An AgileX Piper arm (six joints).
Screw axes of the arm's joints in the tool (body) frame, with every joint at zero. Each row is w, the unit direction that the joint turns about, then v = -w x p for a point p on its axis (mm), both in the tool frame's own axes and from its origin. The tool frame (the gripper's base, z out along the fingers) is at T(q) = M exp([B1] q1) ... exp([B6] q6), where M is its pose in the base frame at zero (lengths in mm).
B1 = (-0.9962, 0, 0.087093, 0.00, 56.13, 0.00)
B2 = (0, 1, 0, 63.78, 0.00, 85.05)
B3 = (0, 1, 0, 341.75, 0.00, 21.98)
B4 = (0, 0, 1, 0.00, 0.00, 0.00)
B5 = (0, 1, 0, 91.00, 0.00, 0.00)
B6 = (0, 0, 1, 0.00, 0.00, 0.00)
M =
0.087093 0 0.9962 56.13
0 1 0 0.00
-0.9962 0 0.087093 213.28
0 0 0 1
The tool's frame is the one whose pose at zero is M.
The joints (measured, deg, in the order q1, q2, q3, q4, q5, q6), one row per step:
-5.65, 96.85, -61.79, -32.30, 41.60, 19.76
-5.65, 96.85, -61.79, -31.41, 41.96, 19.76
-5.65, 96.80, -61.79, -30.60, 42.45, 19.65
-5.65, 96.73, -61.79, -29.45, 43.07, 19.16
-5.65, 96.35, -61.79, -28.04, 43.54, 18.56
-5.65, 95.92, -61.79, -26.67, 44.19, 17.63
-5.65, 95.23, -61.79, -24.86, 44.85, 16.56
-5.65, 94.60, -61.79, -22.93, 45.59, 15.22
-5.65, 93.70, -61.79, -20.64, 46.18, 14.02
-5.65, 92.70, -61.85, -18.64, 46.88, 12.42
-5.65, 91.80, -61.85, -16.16, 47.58, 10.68
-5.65, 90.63, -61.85, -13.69, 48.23, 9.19
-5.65, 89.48, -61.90, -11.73, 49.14, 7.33
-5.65, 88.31, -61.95, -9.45, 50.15, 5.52
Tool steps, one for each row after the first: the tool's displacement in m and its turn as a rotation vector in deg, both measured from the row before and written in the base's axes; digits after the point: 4 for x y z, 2 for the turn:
-0.0007, 0.0006, -0.0006, 0.70, 0.24, -0.61
-0.0010, 0.0005, -0.0003, 0.57, 0.35, -0.53
-0.0012, 0.0008, -0.0003, 0.73, 0.56, -0.41
-0.0015, 0.0012, 0.0014, 0.93, 0.14, -0.37
-0.0019, 0.0012, 0.0016, 0.78, 0.37, -0.10
-0.0024, 0.0017, 0.0029, 1.12, 0.12, -0.16
-0.0024, 0.0019, 0.0025, 1.18, 0.32, 0.04
-0.0027, 0.0025, 0.0039, 1.55, -0.19, -0.15
-0.0028, 0.0022, 0.0048, 1.18, -0.13, 0.37
-0.0029, 0.0028, 0.0039, 1.61, -0.01, 0.35
-0.0033, 0.0030, 0.0054, 1.68, -0.42, 0.21
-0.0036, 0.0024, 0.0055, 1.12, -0.12, 0.78
-0.0038, 0.0029, 0.0055, 1.46, -0.12, 0.67

